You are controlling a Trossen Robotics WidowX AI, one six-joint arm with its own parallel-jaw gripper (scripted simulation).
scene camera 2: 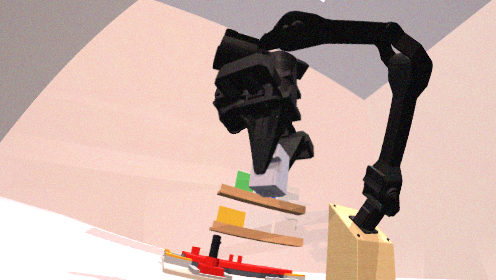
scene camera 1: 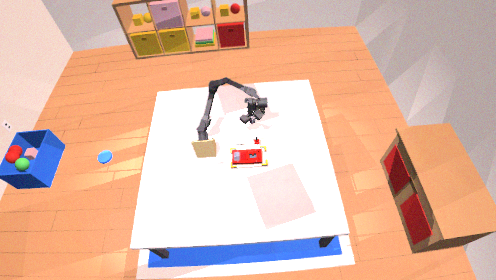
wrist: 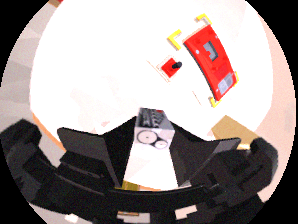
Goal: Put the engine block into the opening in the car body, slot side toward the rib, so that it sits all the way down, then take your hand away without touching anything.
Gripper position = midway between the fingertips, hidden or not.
Observation:
My gripper [scene camera 2: 267,181] holds a grey engine block [scene camera 2: 274,183].
My gripper shows as well in the wrist view [wrist: 151,120].

